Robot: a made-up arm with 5 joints.
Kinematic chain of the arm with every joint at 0, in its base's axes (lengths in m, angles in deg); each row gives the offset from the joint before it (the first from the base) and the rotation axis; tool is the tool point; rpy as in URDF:
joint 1: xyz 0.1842 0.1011 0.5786 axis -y
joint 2: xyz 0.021 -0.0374 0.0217 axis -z
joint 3: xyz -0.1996 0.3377 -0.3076 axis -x
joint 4: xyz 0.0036 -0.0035 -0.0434 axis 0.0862 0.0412 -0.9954
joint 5: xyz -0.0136 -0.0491 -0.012 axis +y
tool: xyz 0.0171 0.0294 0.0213 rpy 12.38 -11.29 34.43
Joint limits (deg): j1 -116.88..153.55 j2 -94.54..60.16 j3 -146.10..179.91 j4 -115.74..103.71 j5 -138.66..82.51
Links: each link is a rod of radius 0.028 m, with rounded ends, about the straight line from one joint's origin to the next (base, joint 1, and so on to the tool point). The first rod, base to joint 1, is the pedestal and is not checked.
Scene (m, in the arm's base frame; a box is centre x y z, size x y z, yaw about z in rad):
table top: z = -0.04
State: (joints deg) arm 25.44 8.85 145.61 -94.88 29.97
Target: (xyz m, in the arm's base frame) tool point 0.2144 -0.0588 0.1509
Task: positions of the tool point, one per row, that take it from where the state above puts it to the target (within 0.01 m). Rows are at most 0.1 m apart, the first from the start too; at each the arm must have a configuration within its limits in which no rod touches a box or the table.
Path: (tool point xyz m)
1: 0.1581 0.3607 0.2698
2: 0.1310 0.3143 0.2341
3: 0.1183 0.2547 0.1986
4: 0.1211 0.1845 0.1680
5: 0.1393 0.1064 0.1472
6: 0.1713 0.0241 0.1402
7: 0.2144 -0.0588 0.1509

